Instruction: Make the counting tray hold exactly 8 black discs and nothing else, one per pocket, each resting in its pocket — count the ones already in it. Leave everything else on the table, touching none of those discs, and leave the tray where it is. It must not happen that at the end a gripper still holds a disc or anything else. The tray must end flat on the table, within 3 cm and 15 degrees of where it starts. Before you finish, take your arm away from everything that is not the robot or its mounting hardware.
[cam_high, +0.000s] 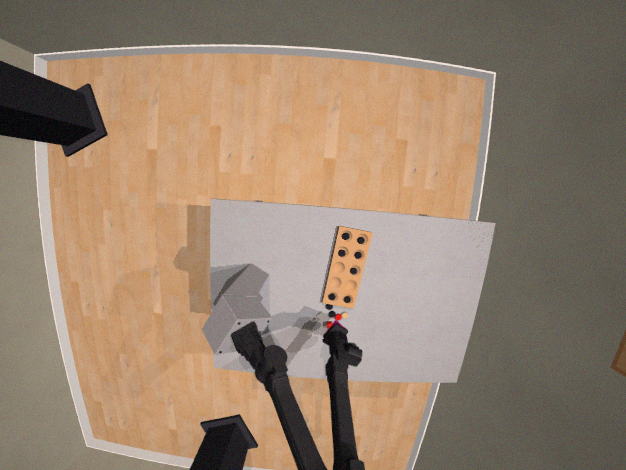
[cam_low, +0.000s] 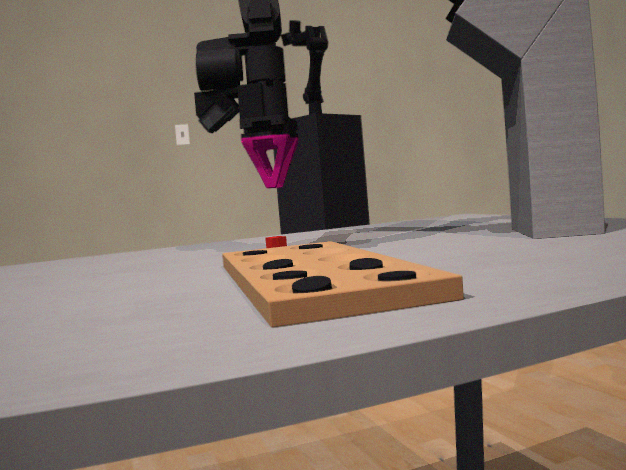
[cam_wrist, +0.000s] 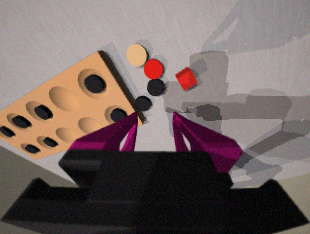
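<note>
My gripper is now 11 cm above the red disc, 2 cm to the left of it and 2 cm short of it. From my hand the other things lie so: tan disc: 11 cm below, 6 cm ahead, 2 cm to the right; wooden counting tray: 20 cm to the left, 14 cm ahead, 10 cm below; red cube: 10 cm below, 5 cm to the right, 3 cm behind.
</note>
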